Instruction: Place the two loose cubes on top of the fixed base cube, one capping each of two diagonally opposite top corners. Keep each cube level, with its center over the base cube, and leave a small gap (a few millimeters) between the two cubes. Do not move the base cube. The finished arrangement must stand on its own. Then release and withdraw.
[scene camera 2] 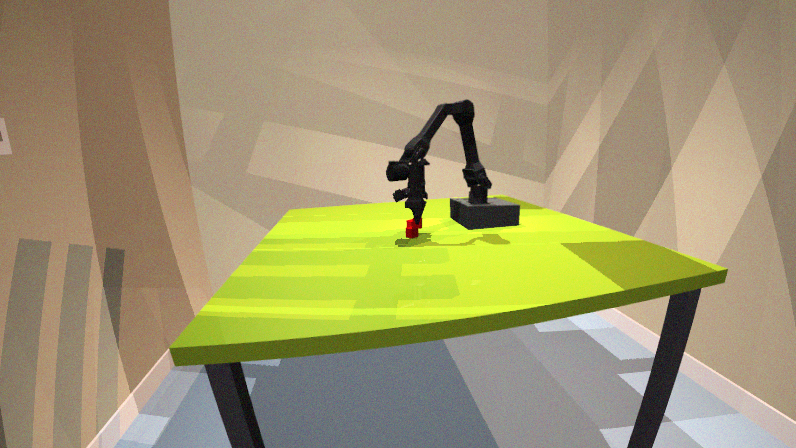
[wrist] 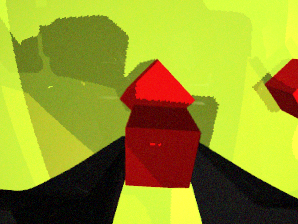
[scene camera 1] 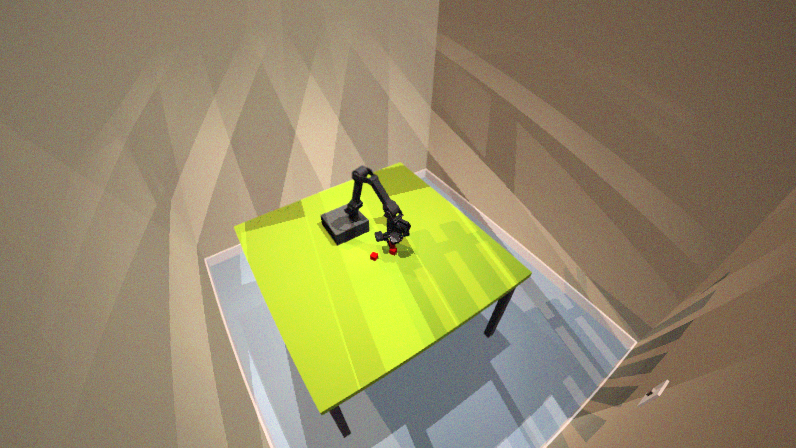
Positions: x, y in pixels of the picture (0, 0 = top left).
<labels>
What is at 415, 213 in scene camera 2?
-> My gripper.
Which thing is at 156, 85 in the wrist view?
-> A red cube.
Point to a red cube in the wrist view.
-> At 161, 143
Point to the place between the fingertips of my gripper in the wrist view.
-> At 158, 145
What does my gripper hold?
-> A red cube.
</labels>
